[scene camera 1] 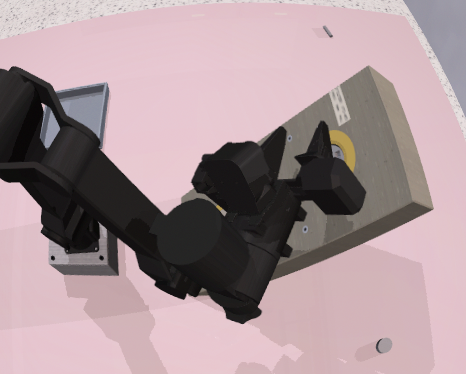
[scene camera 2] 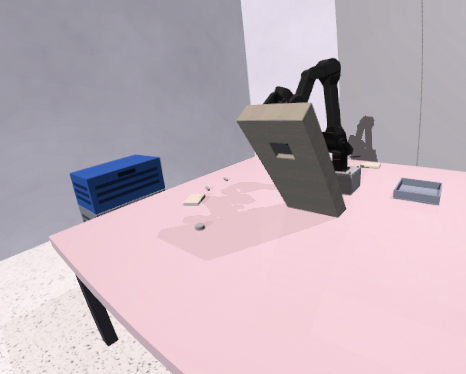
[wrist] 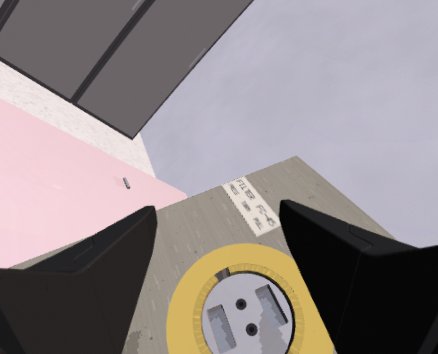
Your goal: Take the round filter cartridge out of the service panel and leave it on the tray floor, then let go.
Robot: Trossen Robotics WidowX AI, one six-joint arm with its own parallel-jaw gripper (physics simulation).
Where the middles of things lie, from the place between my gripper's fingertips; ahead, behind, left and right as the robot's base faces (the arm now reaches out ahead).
Scene:
I see my gripper 50 mm short of the FILTER FC-45 label (wrist: 260,217) and 30 mm to the right of it. Round my hand: round grey filter cartridge (wrist: 244,306): 50 mm ahead, 40 mm to the right, 40 mm below; grey tray (scene camera 1: 87,104): 370 mm behind, 290 mm below, 270 mm to the left.

